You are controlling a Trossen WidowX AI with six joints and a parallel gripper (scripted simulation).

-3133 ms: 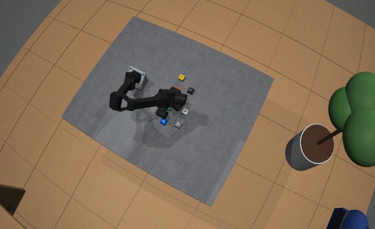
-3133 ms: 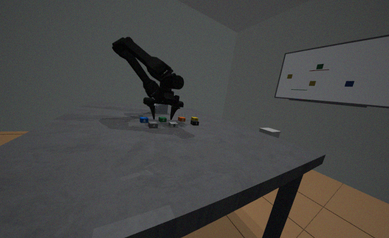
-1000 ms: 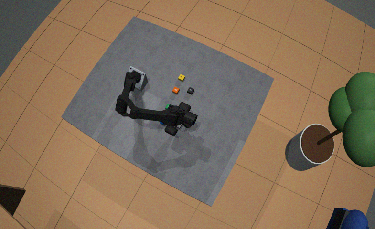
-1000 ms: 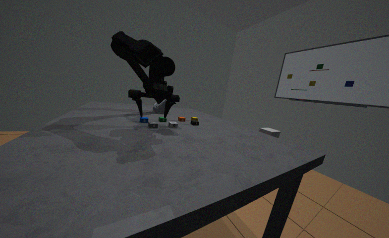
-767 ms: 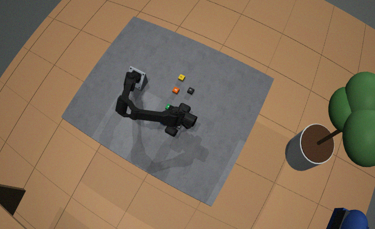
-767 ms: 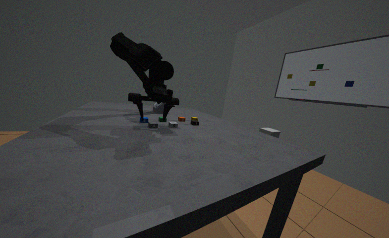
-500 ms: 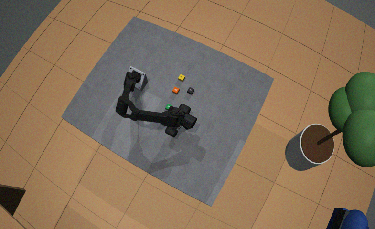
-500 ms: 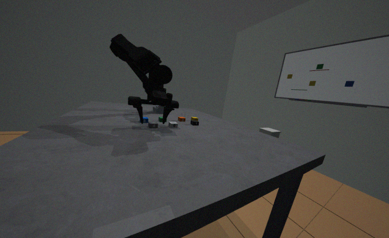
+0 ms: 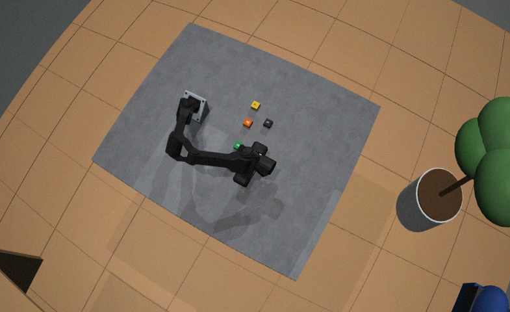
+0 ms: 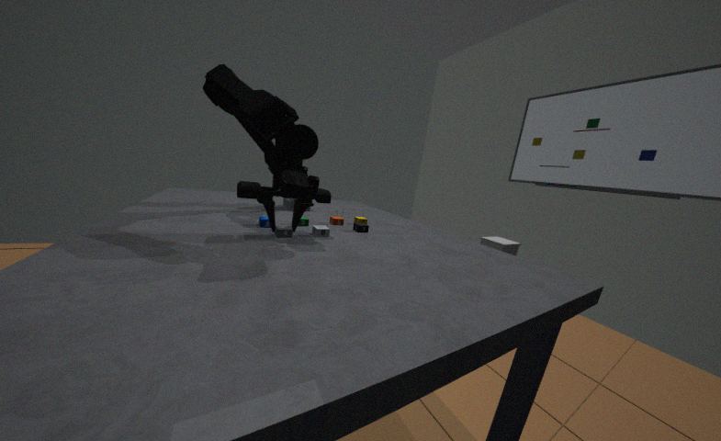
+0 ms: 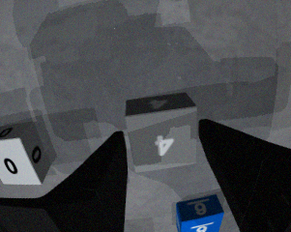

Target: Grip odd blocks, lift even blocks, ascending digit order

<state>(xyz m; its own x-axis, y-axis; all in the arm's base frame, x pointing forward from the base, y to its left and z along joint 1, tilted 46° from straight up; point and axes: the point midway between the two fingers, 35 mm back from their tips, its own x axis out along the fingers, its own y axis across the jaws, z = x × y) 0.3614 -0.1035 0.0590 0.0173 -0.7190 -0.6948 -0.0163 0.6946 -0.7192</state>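
Now: gripper tip right at the grey block marked 4. Also, from my gripper tip: green block marked 2 (10 cm behind, 7 cm to the left); white block marked 0 (9 cm to the left); blue block (8 cm behind, 3 cm to the right).
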